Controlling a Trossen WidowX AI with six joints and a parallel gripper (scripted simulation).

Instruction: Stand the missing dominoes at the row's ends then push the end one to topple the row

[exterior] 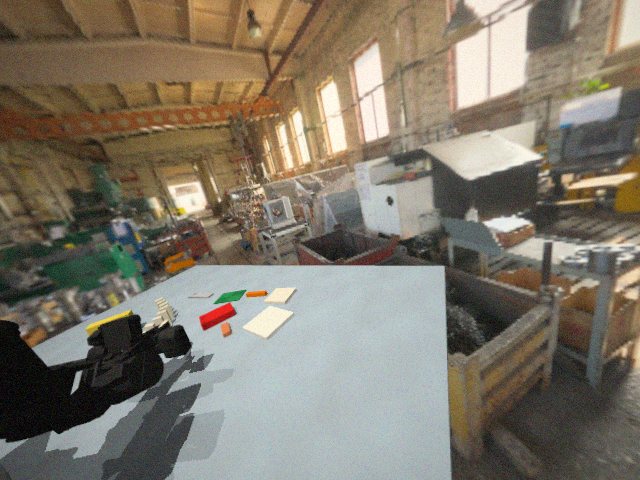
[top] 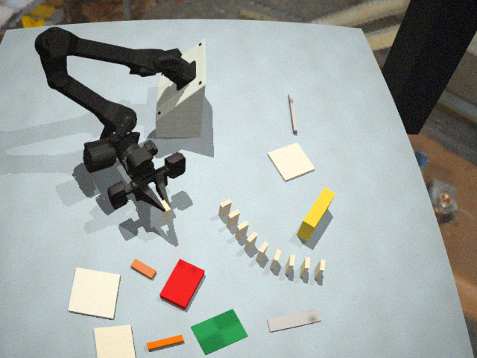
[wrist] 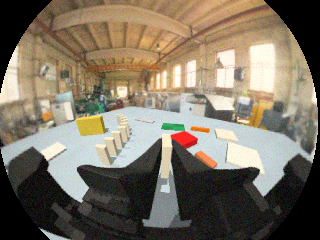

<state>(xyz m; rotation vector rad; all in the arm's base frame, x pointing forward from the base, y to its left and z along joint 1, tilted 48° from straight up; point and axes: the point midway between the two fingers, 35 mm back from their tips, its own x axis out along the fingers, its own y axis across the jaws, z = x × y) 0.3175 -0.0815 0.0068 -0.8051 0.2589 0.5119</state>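
Now: the red block 140 mm ahead of my gripper tip, 30 mm to the left of it and 90 mm below it. From my gripper tip the other things lie so: orange bar: 270 mm ahead, 10 mm to the right, 90 mm below; then brown piece: 100 mm ahead, 60 mm to the right, 90 mm below; then green tile: 240 mm ahead, 100 mm to the left, 90 mm below.
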